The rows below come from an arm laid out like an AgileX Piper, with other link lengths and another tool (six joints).
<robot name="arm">
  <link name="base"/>
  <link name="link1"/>
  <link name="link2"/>
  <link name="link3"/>
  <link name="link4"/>
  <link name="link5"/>
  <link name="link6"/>
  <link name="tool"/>
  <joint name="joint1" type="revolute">
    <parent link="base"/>
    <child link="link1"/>
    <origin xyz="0 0 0.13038" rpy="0 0 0"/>
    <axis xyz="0 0 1"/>
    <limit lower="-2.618" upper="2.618"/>
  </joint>
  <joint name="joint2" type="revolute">
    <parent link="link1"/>
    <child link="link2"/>
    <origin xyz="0 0 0" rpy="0 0 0"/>
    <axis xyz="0 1 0"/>
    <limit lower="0" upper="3.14"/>
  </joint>
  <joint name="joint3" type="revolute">
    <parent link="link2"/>
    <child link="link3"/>
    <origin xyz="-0.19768 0 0.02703" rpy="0 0 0"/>
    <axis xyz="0 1 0"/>
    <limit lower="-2.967" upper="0"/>
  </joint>
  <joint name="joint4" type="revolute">
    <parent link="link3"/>
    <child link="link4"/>
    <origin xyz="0.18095 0 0.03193" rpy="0 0 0"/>
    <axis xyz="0.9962 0 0.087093"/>
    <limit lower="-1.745" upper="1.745"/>
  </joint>
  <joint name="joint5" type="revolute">
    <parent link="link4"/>
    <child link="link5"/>
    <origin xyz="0 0 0" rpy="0 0 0"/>
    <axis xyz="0 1 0"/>
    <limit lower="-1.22" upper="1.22"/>
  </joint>
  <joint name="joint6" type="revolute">
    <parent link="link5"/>
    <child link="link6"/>
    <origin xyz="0.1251 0 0.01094" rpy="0 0 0"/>
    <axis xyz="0.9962 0 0.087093"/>
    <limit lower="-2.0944" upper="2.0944"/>
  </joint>
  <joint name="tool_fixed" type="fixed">
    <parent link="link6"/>
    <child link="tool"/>
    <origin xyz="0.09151 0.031 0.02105" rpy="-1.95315 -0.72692 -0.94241"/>
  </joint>
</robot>
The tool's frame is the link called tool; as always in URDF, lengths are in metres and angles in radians.
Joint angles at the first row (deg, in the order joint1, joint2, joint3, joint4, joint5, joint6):
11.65, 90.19, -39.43, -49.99, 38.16, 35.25
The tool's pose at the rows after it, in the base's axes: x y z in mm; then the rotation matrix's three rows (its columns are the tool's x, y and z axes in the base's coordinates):
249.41, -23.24, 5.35; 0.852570, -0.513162, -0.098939; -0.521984, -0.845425, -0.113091; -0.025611, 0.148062, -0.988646
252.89, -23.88, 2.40; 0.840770, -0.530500, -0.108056; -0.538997, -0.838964, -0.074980; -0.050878, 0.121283, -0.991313
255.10, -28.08, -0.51; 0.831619, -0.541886, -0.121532; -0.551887, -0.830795, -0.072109; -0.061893, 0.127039, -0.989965
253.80, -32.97, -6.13; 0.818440, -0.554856, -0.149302; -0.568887, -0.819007, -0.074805; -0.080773, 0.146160, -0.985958
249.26, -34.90, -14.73; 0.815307, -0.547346, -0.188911; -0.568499, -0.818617, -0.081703; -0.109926, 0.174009, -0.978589
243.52, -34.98, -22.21; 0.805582, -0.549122, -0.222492; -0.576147, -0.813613, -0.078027; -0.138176, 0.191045, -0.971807
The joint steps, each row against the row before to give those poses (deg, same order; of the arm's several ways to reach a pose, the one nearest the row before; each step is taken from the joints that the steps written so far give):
-3.78, 1.48, -1.05, 4.87, -3.83, -6.49
-2.27, 1.47, -1.50, 3.37, -1.39, -3.19
-1.19, 1.68, -1.38, 0.62, 0.11, -0.90
-0.84, 2.04, -1.08, 0.25, 0.68, -0.19
-0.25, 2.28, -0.50, 0.16, 0.39, -0.68
0.00, 1.65, 0.00, 0.59, 0.33, -0.04

